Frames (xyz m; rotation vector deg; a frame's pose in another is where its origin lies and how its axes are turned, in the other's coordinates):
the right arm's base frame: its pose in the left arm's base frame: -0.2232 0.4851 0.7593 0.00 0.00 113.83
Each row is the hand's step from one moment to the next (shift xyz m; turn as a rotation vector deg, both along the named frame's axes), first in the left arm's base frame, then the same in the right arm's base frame.
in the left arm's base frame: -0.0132 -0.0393 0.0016 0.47 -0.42 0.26
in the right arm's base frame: -0.0306 0.0280 0.0016 -0.57 -0.26 0.26
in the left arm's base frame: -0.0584 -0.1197 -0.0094 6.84 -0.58 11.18
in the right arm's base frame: -0.0859 0.1018 -0.0094 -3.29 -6.02 11.18
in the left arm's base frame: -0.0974 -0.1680 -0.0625 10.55 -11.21 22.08
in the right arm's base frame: -0.1143 0.1570 -0.0625 -14.52 -5.12 22.08
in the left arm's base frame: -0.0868 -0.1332 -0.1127 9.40 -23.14 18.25
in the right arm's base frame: -0.0868 0.1332 -0.1127 -24.97 0.75 18.25
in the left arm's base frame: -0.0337 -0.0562 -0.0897 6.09 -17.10 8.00
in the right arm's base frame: -0.0378 0.0535 -0.0897 -18.10 1.34 8.00
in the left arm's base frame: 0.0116 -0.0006 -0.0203 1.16 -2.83 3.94
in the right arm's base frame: -0.0052 -0.0104 -0.0203 -3.06 0.08 3.94
